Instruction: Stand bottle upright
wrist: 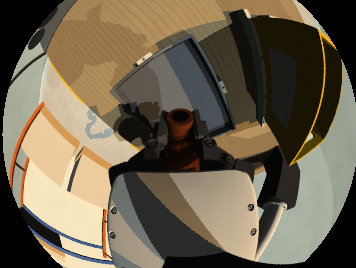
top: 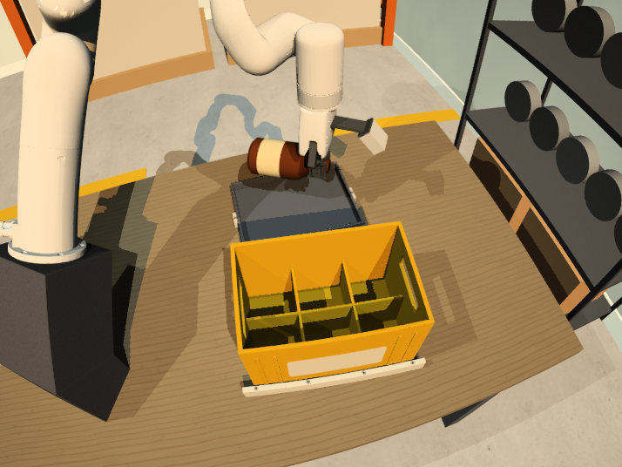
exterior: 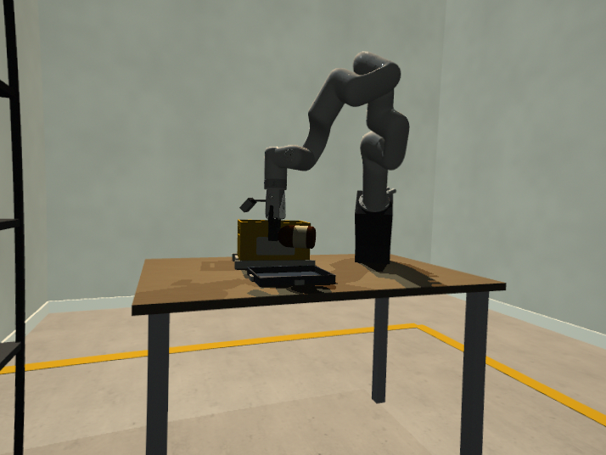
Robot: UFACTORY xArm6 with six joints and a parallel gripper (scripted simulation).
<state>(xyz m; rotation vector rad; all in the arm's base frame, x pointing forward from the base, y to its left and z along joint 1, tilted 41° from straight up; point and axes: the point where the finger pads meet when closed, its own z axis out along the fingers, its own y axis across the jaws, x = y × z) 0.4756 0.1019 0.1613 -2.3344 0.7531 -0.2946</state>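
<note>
My gripper is now 5 cm past the brown bottle and 3 cm to the right of it. The rest, counted from my hand: dark grey tray 5 cm behind, 2 cm to the left, 13 cm below; then yellow crate 6 cm behind, 27 cm to the right, 6 cm below.
</note>
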